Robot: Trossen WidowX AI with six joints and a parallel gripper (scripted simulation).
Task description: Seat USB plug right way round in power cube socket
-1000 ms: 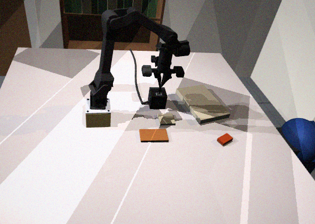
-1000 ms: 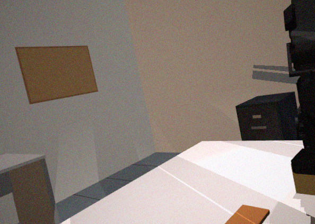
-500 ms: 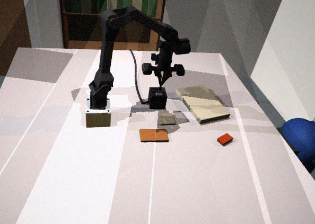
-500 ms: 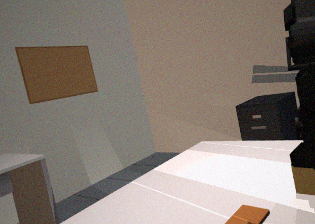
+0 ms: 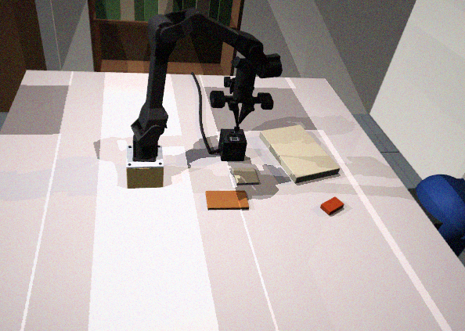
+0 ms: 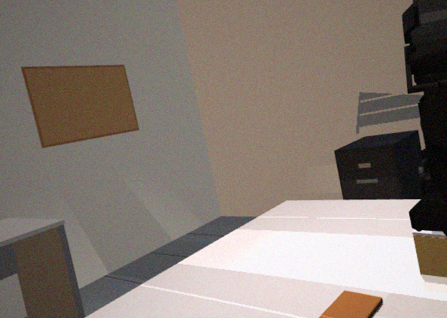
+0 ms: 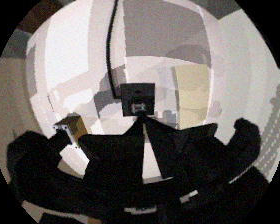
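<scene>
Right now my gripper tip is 2 cm above the USB plug. The rest, counted from my gripper tip: cream pad (3 cm ahead, 10 cm to the right, 13 cm below); orange pad (4 cm behind, 21 cm to the right, 13 cm below); pale-rimmed socket (7 cm below).
</scene>
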